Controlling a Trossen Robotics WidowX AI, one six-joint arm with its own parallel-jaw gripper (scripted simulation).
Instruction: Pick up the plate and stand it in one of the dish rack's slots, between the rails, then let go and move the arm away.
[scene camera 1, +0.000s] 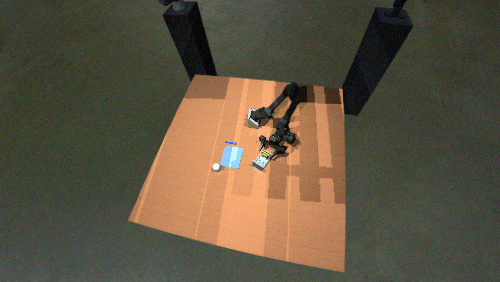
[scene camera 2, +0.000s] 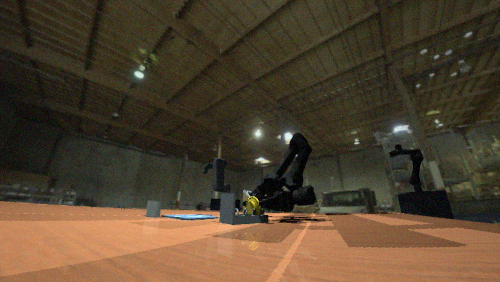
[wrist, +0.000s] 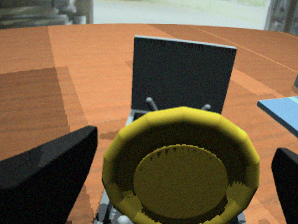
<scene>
My gripper (scene camera 2: 250, 203) is open, with nothing in its grasp. Also in view: a grey dish rack (scene camera 2: 227, 209).
My gripper shows as well in the wrist view (wrist: 187, 147).
</scene>
